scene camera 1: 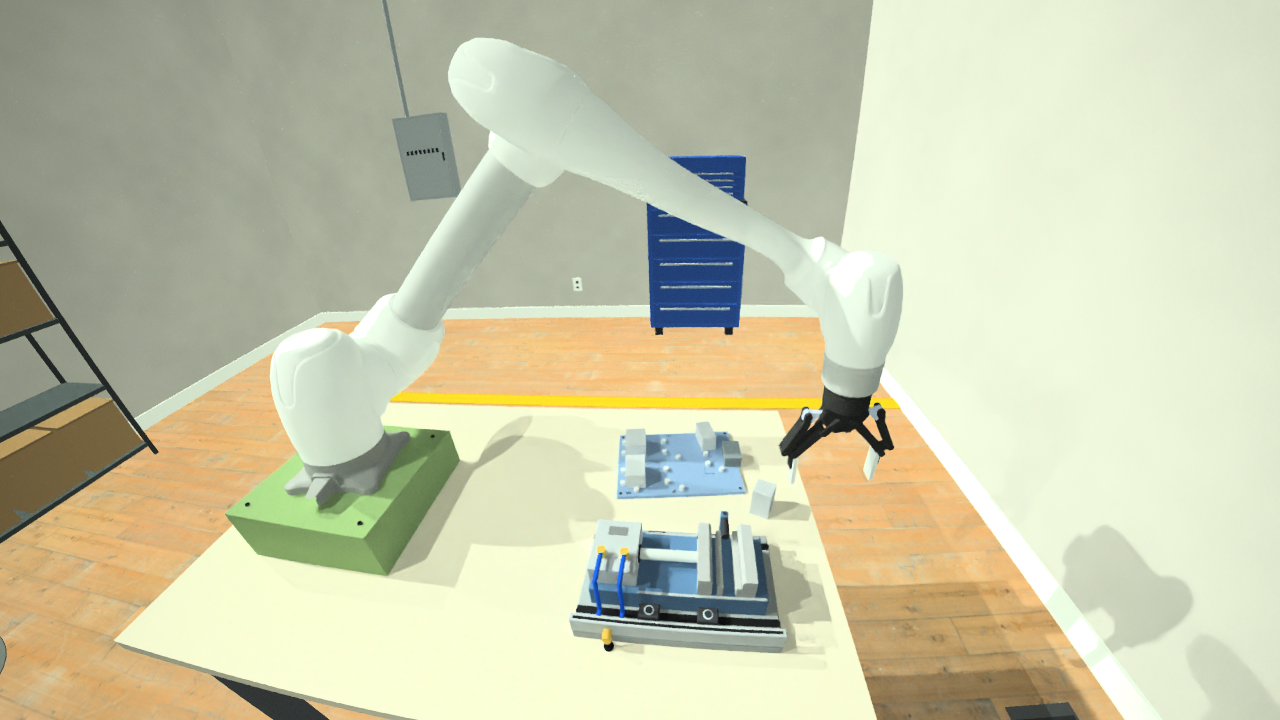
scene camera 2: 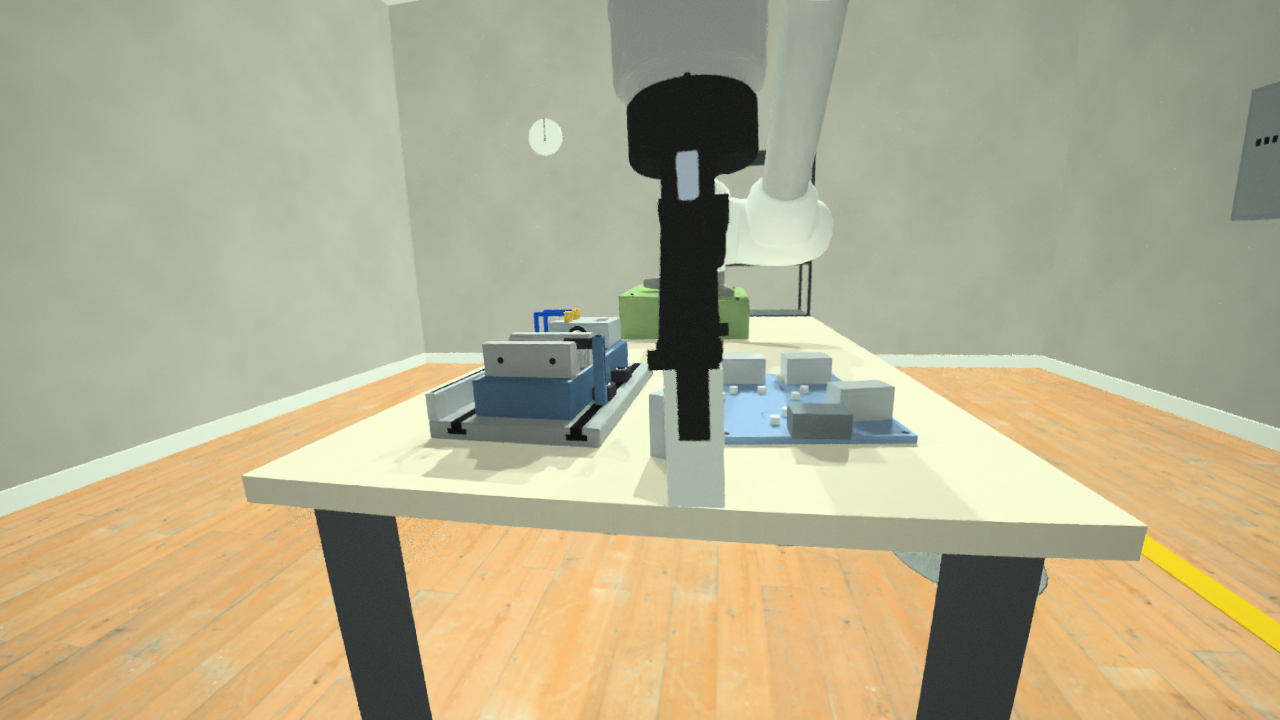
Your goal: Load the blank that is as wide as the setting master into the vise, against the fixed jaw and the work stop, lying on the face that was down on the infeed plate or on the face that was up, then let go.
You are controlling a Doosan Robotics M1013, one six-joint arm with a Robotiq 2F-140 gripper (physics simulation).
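Where they show: gripper, fingertip midpoint: [scene camera 1: 829, 477] [scene camera 2: 702, 451]; arm's base, origin of the base link: [scene camera 1: 352, 463].
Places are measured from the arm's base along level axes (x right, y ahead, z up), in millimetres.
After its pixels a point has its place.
My gripper [scene camera 1: 831, 469] @[x 103, y 932, z -43 mm] [scene camera 2: 695, 461] @[x 103, y 932, z -43 mm] is open and empty, in the air near the table end beyond the vise and infeed plate. A light grey block [scene camera 1: 762, 498] @[x 126, y 791, z -50 mm] [scene camera 2: 657, 425] @[x 127, y 810, z -68 mm] stands on the table between them, partly hidden behind a finger in scene camera 2. The blue infeed plate [scene camera 1: 716, 484] @[x 40, y 729, z -92 mm] [scene camera 2: 872, 438] @[x -80, y 794, z -94 mm] bears three light grey blocks and a dark grey block [scene camera 1: 732, 454] @[x -16, y 776, z -67 mm] [scene camera 2: 819, 421] @[x -26, y 797, z -74 mm]. The vise [scene camera 1: 662, 586] @[x 276, y 588, z -40 mm] [scene camera 2: 528, 397] @[x 258, y 747, z -57 mm] has a fixed jaw [scene camera 1: 744, 561] @[x 275, y 707, z -4 mm] [scene camera 2: 528, 360] @[x 260, y 726, z -22 mm], a moving jaw [scene camera 1: 704, 559] @[x 263, y 651, z -4 mm] and an upright work stop [scene camera 1: 724, 522] @[x 203, y 696, z -4 mm] [scene camera 2: 599, 368] @[x 187, y 707, z -37 mm]. I cannot tell which block matches the master's width.
The green robot base [scene camera 1: 308, 537] @[x 169, y -2, z -16 mm] [scene camera 2: 640, 315] @[x 139, y 128, z -44 mm] stands at the far end of the table [scene camera 1: 501, 582] @[x 210, y 327, z -100 mm] [scene camera 2: 537, 483] @[x 229, y 854, z -100 mm]. Small pegs stick up from the infeed plate. Blue hoses [scene camera 1: 596, 586] @[x 289, y 496, z -3 mm] rise at the vise's cylinder end. A blue tool cabinet [scene camera 1: 696, 300] stands by the wall.
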